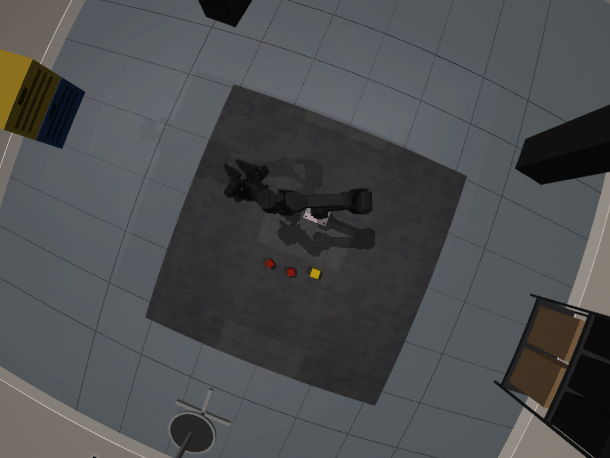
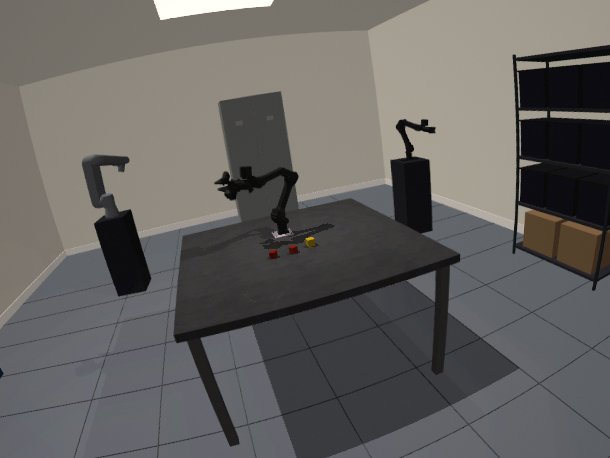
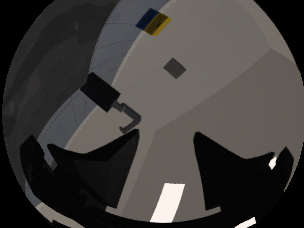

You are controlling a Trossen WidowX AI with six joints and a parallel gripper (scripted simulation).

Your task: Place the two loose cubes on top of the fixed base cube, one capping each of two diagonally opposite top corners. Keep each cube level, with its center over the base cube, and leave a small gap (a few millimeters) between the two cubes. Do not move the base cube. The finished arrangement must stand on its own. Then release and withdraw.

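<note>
Now: the yellow base cube 450 mm to the left of my gripper tip, 350 mm below it and 260 mm ahead of it.
</note>
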